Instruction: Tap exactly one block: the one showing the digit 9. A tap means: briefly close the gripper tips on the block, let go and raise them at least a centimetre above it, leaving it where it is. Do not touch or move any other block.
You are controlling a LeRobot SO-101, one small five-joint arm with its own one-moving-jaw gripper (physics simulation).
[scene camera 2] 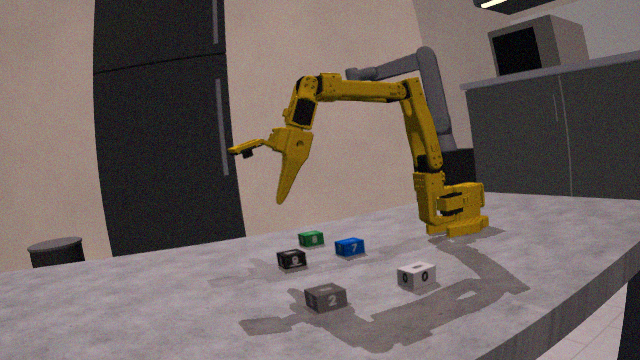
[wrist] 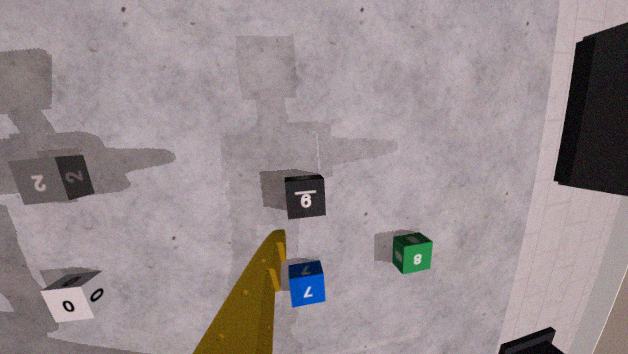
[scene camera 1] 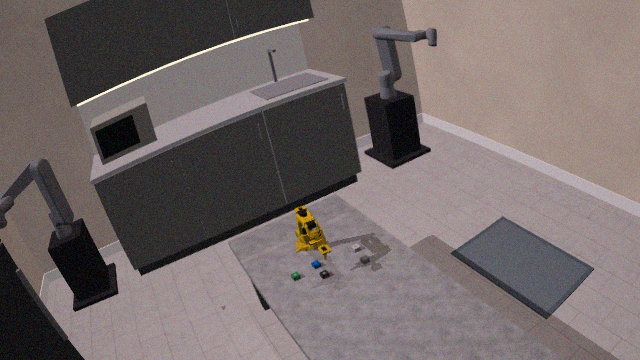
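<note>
The black block showing 9 (scene camera 1: 324, 274) (scene camera 2: 291, 259) (wrist: 305, 197) sits flat on the table. In the wrist view its digit is upside down, with a bar above it. My gripper (scene camera 2: 281, 198) (wrist: 281, 235) is fully open and empty, raised well above the blocks. One notched jaw shows in the wrist view, its tip drawn just below and left of the black block; the moving jaw is out of that picture. The blue block with 7 (scene camera 1: 316, 264) (scene camera 2: 350, 247) (wrist: 307, 283) sits on the arm's side of the black block, apart from it.
A green block with 8 (scene camera 1: 295, 275) (scene camera 2: 311, 238) (wrist: 412, 253), a grey block with 2 (scene camera 1: 365, 260) (scene camera 2: 325, 298) (wrist: 37, 181) and a white block with 0 (scene camera 1: 356, 247) (scene camera 2: 416, 276) (wrist: 68, 304) stand apart on the grey table (scene camera 1: 400, 310) (scene camera 2: 150, 310). The arm's shadow crosses the table.
</note>
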